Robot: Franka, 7 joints.
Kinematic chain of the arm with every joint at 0, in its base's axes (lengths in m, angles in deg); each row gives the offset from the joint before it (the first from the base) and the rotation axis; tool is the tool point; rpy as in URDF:
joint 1: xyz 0 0 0.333 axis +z
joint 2: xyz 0 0 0 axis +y
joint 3: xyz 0 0 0.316 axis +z
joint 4: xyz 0.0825 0 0 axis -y
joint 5: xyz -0.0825 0 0.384 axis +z
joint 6: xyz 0 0 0 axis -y
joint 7: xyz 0.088 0 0 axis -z
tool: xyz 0 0 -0.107 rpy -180 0 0
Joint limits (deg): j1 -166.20..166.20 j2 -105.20..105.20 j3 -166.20..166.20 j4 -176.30..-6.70 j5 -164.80..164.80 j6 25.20..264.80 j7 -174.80..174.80
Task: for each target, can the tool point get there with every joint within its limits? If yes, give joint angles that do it. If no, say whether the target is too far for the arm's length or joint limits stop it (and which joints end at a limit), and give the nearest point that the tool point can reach.
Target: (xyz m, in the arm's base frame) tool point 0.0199 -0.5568 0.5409
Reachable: yes | joints -87.70 19.53 -17.40 -89.68 -97.80 243.35 117.26
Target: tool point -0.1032 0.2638 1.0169
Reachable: yes | joints 123.15 -25.66 -8.14 -69.91 15.30 107.34 22.35
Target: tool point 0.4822 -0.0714 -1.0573
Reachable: no: too far | nearest point 0.3665 -0.0543 -0.3536 | short by 0.713 m
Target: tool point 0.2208 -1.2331 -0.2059
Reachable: no: too far | nearest point 0.1389 -0.7757 -0.0060 | short by 0.506 m
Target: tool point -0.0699 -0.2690 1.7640
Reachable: no: too far | nearest point -0.0411 -0.1583 1.1752 | short by 0.600 m
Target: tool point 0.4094 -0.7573 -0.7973
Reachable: no: too far | nearest point 0.2642 -0.4887 -0.2857 | short by 0.596 m
